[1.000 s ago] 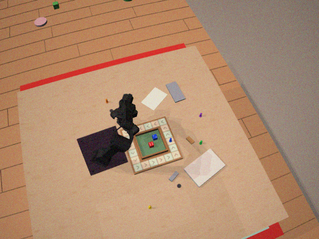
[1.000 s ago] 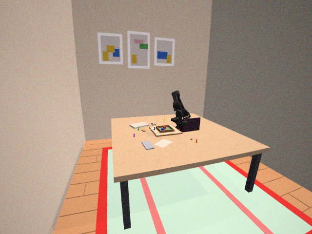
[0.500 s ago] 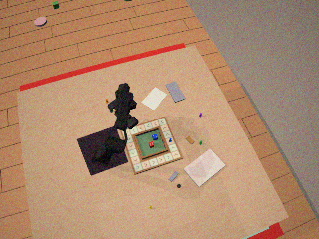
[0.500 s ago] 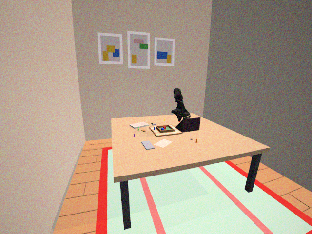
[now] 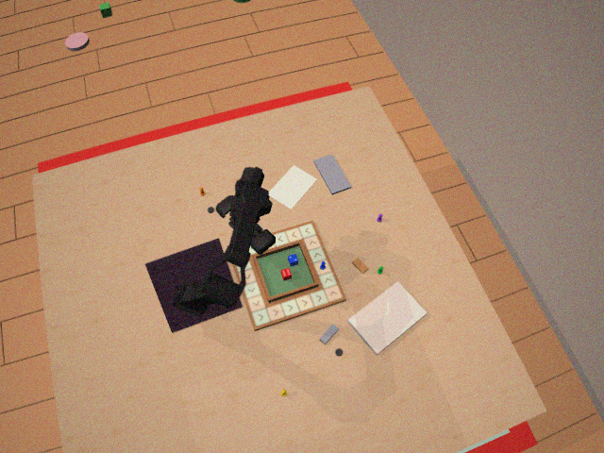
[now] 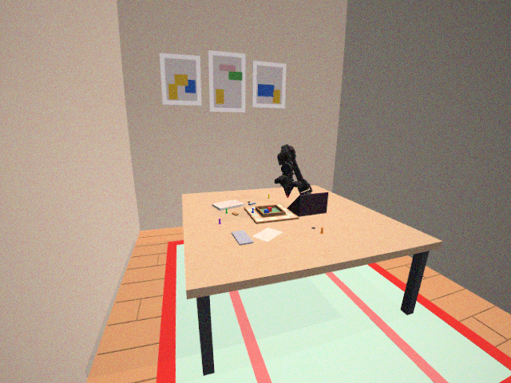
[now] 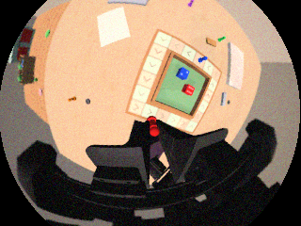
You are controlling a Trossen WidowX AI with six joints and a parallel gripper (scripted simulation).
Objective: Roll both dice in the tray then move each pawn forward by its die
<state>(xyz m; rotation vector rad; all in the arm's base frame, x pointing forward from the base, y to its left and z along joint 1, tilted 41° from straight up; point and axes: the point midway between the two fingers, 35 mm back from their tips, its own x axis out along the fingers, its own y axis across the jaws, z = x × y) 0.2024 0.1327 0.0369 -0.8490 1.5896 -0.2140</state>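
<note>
My gripper tip is now 200 mm short of the blue pawn, 110 mm to the left of it and 110 mm above it. The rest, counted from my gripper tip: red pawn 10 mm above; then orange pawn 290 mm to the left, 130 mm below, 80 mm behind; then green tray 130 mm below, 80 mm to the right, 80 mm ahead.
</note>
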